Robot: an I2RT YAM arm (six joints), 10 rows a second.
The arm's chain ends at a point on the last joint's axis. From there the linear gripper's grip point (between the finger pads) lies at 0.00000 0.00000 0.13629 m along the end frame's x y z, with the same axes.
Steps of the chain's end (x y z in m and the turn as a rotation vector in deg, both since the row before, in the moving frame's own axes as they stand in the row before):
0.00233, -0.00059, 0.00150, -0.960, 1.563, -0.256
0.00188, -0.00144, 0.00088, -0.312, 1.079, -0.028
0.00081, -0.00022, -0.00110, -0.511, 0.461, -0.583
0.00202, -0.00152, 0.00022, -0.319, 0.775, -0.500
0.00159, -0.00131, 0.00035, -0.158, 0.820, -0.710
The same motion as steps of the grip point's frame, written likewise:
0.00605, 0.00168, 0.00143, -0.960, 1.563, -0.256
0.00445, -0.00070, 0.00085, -0.312, 1.079, -0.028
0.00191, 0.00099, -0.00111, -0.511, 0.461, -0.583
0.00387, -0.00077, 0.00021, -0.319, 0.775, -0.500
0.00354, -0.00095, 0.00034, -0.158, 0.820, -0.710

